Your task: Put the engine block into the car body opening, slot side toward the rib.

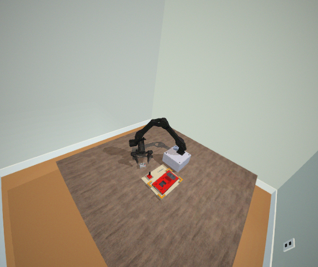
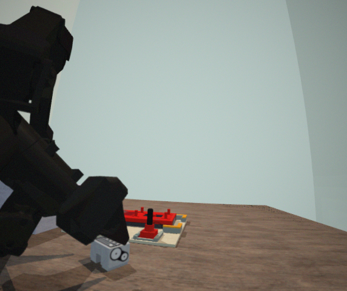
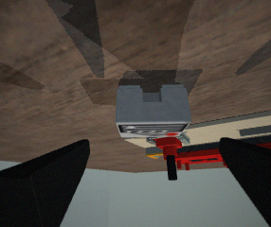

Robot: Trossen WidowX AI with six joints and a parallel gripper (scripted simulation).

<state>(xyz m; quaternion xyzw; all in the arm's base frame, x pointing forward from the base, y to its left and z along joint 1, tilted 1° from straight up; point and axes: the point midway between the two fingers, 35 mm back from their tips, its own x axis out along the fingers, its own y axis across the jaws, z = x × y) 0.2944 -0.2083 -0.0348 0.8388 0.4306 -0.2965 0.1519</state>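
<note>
My gripper tip is now 3 cm above the engine block. From my gripper tip the other things lie so: black post (4 cm ahead, 12 cm to the left, 1 cm below).
</note>
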